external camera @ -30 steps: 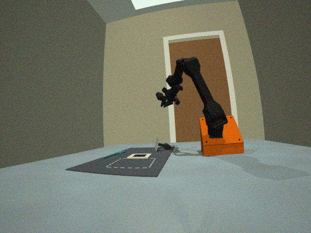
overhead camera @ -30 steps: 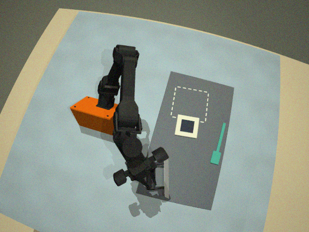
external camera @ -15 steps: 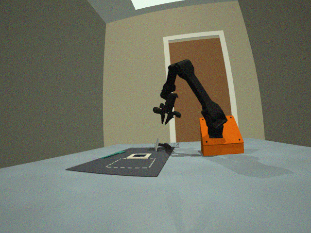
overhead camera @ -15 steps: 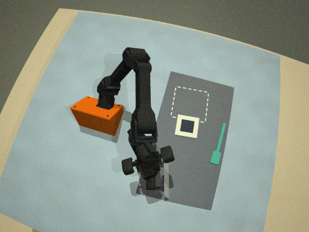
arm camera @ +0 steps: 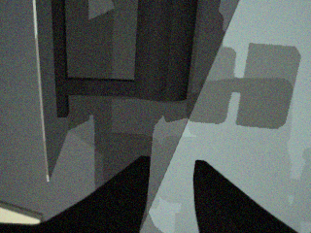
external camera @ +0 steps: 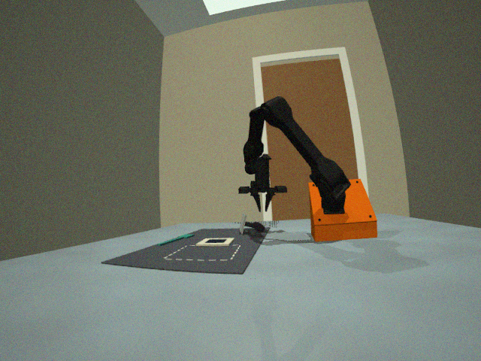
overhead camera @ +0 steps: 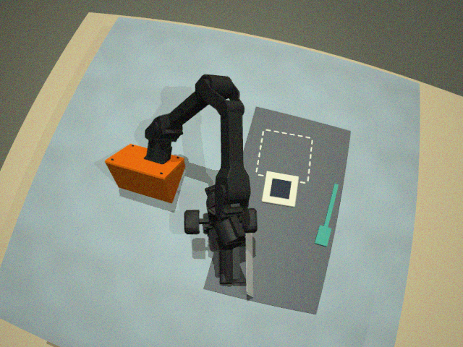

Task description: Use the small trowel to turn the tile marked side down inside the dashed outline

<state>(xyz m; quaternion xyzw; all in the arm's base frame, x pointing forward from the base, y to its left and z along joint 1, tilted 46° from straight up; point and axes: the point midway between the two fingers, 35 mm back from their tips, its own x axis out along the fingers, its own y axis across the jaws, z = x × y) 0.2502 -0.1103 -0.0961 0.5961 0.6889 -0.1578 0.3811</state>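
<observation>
My gripper tip is 70 mm short of the trowel, 80 mm to the left of it and 60 mm above it. Round my gripper tip: tile: 120 mm ahead, 210 mm to the left, 80 mm below; then teal tool: 290 mm ahead, 150 mm to the left, 80 mm below; then dark mat: 150 mm ahead, 170 mm to the left, 100 mm below.
</observation>
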